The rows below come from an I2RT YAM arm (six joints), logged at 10 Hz.
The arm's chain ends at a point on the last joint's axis. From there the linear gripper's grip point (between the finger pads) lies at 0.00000 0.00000 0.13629 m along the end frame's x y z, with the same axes.
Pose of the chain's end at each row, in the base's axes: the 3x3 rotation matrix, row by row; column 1 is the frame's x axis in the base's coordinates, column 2 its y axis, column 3 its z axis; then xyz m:
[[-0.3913 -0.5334 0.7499], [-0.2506 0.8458 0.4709], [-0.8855 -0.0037 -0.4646]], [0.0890 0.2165 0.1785]
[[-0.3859 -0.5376 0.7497], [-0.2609 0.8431 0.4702], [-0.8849 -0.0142 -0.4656]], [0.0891 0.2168 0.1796]
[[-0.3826 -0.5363 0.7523], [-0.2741 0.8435 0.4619], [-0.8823 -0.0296 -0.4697]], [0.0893 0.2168 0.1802]
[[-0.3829 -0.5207 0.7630], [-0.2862 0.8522 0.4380], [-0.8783 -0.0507 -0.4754]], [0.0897 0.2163 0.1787]
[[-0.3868 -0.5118 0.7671], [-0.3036 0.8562 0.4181], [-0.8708 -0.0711 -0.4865]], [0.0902 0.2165 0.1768]
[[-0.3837 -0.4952 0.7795], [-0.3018 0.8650 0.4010], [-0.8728 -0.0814 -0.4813]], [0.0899 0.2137 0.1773]
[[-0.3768 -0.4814 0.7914], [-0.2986 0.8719 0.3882], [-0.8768 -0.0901 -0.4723]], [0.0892 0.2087 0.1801]
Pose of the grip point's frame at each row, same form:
[[-0.3913 -0.5334 0.7499], [-0.2506 0.8458 0.4709], [-0.8855 -0.0037 -0.4646]], [0.1912 0.2807 0.1152]
[[-0.3859 -0.5376 0.7497], [-0.2609 0.8431 0.4702], [-0.8849 -0.0142 -0.4656]], [0.1913 0.2809 0.1161]
[[-0.3826 -0.5363 0.7523], [-0.2741 0.8435 0.4619], [-0.8823 -0.0296 -0.4697]], [0.1918 0.2798 0.1162]
[[-0.3829 -0.5207 0.7630], [-0.2862 0.8522 0.4380], [-0.8783 -0.0507 -0.4754]], [0.1937 0.2760 0.1139]
[[-0.3868 -0.5118 0.7671], [-0.3036 0.8562 0.4181], [-0.8708 -0.0711 -0.4865]], [0.1947 0.2735 0.1105]
[[-0.3837 -0.4952 0.7795], [-0.3018 0.8650 0.4010], [-0.8728 -0.0814 -0.4813]], [0.1961 0.2684 0.1117]
[[-0.3768 -0.4814 0.7914], [-0.2986 0.8719 0.3882], [-0.8768 -0.0901 -0.4723]], [0.1971 0.2616 0.1157]

